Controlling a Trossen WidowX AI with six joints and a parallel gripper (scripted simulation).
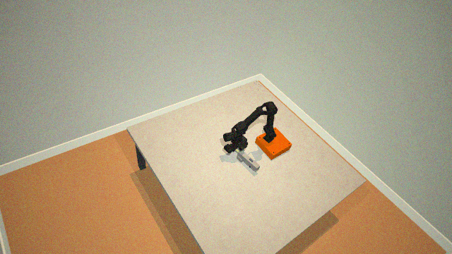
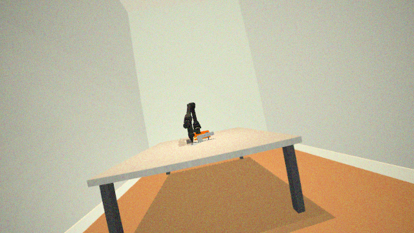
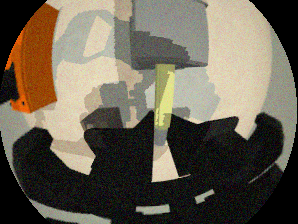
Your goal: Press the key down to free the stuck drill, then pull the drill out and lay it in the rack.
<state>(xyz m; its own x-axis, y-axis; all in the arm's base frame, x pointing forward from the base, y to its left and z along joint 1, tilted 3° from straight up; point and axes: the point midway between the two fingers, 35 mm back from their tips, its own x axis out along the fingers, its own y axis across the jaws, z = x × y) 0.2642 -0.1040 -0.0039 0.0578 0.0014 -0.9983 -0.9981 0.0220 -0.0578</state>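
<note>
Now: gripper tip 40 mm to the right of the yellow-green drill and 40 mm below it. The rest, counted from my gripper tip: rack (70 mm behind, 30 mm to the right, 10 mm above).
</note>
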